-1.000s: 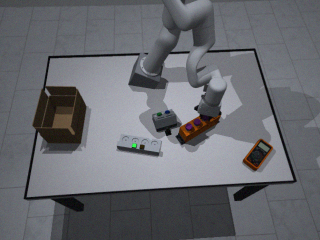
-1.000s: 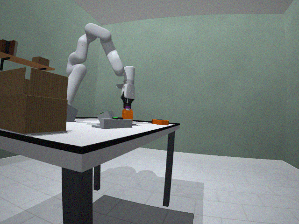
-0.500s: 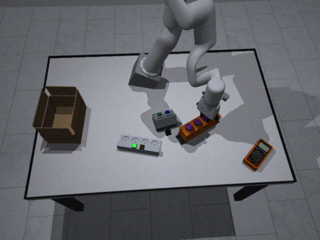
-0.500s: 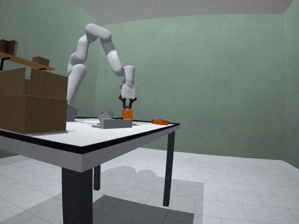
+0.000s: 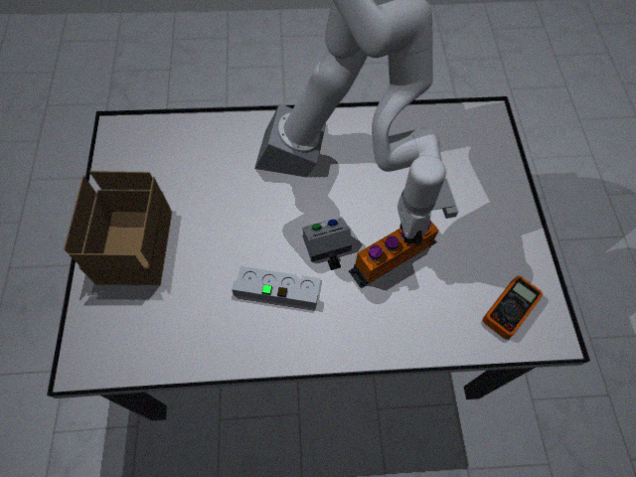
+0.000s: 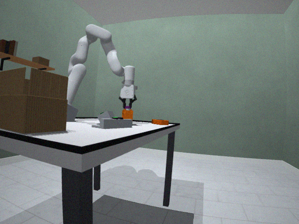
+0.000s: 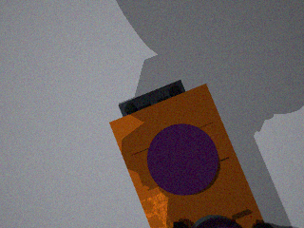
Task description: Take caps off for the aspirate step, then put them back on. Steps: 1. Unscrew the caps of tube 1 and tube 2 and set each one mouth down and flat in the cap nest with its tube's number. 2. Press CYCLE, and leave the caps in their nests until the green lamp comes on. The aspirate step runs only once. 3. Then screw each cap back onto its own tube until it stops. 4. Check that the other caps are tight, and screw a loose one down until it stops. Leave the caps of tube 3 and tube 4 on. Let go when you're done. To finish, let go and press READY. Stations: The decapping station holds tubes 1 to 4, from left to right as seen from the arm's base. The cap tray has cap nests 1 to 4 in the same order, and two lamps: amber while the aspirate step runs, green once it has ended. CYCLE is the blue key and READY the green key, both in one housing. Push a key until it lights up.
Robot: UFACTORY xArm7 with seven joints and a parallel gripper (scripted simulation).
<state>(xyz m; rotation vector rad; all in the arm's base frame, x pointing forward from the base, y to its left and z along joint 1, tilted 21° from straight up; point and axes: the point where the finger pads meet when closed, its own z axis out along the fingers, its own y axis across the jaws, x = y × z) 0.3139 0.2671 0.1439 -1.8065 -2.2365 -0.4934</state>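
Now: hand 10 mm above the purple cap. The rest, counted from my hand: tube 1: 30 mm behind, 40 mm to the left, 10 mm below; then blue key: 50 mm behind, 190 mm to the right, 60 mm below; then grey key housing: 20 mm behind, 210 mm to the right, 80 mm below.
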